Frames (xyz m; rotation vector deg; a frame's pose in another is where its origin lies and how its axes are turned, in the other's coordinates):
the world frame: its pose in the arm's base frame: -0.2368 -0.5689 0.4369 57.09 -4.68 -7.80
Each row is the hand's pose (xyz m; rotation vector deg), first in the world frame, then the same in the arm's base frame.
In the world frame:
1: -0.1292 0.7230 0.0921 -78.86 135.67 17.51
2: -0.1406 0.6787 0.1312 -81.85 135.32 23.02
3: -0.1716 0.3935 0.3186 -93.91 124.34 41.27
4: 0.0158 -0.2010 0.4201 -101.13 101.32 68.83
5: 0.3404 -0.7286 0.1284 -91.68 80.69 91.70
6: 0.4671 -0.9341 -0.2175 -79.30 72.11 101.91
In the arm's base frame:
1: -0.3210 -0.2384 1.0939 -40.79 101.06 66.28
2: -0.3408 -0.2929 1.0777 -44.05 98.10 69.99
3: -0.4178 -0.5967 0.9391 -54.27 81.20 77.62
4: -0.2916 -1.0279 0.4954 -60.11 52.28 87.64
5: 0.0269 -1.1175 -0.1041 -52.71 27.17 97.62
6: 0.1816 -0.9595 -0.4633 -42.66 15.85 103.79

